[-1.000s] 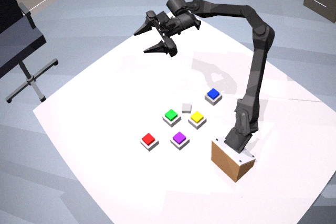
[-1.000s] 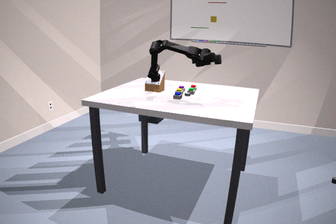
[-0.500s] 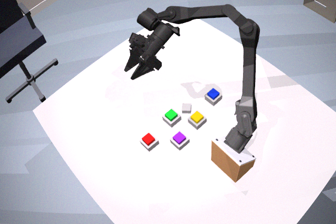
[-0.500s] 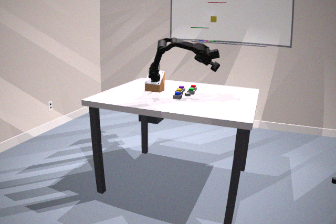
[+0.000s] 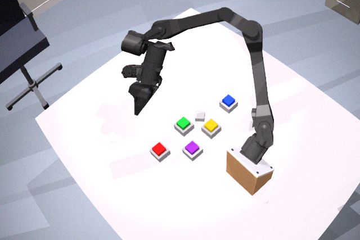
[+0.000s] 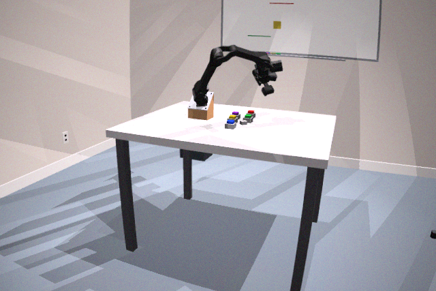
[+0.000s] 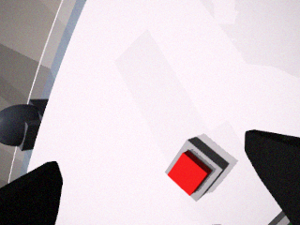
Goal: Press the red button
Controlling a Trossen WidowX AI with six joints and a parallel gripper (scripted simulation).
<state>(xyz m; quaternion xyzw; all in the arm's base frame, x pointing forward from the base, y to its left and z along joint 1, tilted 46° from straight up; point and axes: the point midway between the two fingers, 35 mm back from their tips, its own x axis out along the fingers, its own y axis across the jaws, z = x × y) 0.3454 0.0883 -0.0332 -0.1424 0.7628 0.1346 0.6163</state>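
My gripper tip is now 70 mm past the red button, 20 mm to the right of it and 130 mm above it. Round my gripper tip: yellow button: 140 mm behind, 150 mm to the right, 130 mm below; purple button: 150 mm behind, 50 mm to the right, 130 mm below; green button: 60 mm behind, 100 mm to the right, 130 mm below.
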